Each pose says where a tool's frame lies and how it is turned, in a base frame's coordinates. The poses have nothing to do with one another.
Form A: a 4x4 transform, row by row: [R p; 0 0 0 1], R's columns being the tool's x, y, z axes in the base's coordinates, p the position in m. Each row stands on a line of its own.
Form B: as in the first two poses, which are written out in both.
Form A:
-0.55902, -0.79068, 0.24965, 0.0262
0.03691, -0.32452, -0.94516, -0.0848
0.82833, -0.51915, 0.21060, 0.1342
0, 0, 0, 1
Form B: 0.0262, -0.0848, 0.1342, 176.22, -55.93, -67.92
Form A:
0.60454, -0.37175, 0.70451, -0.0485
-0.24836, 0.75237, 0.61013, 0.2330
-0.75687, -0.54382, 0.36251, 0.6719
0, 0, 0, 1
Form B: -0.0485, 0.2330, 0.6719, -22.33, 49.19, -56.31
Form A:
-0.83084, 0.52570, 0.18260, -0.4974
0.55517, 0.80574, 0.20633, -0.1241
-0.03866, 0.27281, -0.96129, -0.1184
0, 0, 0, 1
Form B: -0.4974, -0.1241, -0.1184, 146.25, 2.22, 164.16
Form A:
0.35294, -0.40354, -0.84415, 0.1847
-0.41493, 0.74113, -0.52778, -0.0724
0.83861, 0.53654, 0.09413, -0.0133
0, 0, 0, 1
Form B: 0.1847, -0.0724, -0.0133, -49.62, -56.99, 80.05
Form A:
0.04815, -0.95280, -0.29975, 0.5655
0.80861, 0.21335, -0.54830, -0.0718
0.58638, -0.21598, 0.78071, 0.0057
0, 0, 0, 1
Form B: 0.5655, -0.0718, 0.0057, 86.59, -35.90, -15.46
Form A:
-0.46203, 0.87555, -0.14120, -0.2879
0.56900, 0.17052, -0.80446, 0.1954
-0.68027, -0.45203, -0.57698, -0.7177
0, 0, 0, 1
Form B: -0.2879, 0.1954, -0.7177, 129.08, 42.86, -141.92
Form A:
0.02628, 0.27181, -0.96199, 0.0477
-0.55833, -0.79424, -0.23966, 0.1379
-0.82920, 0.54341, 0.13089, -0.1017
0, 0, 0, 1
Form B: 0.0477, 0.1379, -0.1017, -87.31, 56.02, 76.46
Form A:
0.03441, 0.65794, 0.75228, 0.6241
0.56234, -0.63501, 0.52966, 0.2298
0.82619, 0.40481, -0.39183, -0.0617
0, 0, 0, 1
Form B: 0.6241, 0.2298, -0.0617, 86.50, -55.71, 134.07
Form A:
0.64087, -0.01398, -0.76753, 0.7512
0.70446, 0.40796, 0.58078, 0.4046
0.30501, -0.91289, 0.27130, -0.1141
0, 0, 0, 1
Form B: 0.7512, 0.4046, -0.1141, 47.71, -17.76, -73.45
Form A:
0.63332, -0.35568, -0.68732, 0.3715
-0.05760, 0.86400, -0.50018, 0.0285
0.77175, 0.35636, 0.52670, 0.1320
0, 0, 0, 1
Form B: 0.3715, 0.0285, 0.1320, -5.20, -50.51, 34.08
